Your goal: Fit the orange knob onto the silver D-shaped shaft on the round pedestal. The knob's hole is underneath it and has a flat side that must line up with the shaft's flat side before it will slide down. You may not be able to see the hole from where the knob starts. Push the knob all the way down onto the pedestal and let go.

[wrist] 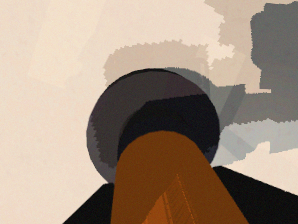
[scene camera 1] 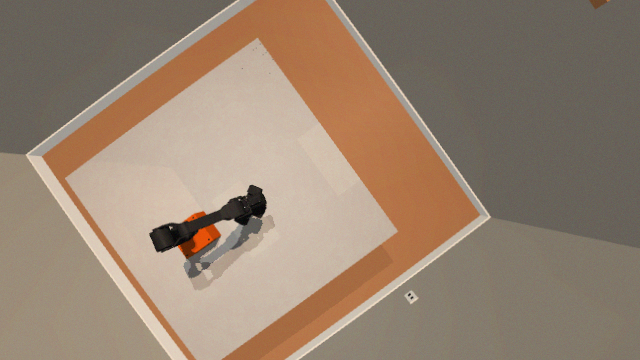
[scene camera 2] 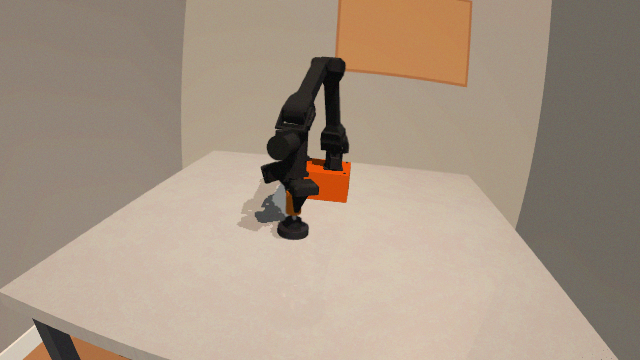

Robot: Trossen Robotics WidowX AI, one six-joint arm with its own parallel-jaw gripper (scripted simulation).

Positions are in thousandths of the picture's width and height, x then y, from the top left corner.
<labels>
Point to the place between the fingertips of the gripper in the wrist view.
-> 552, 824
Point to a round dark pedestal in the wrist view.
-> At 502, 449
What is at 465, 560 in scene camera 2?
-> The gripper.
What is the gripper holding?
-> An orange knob.
</labels>
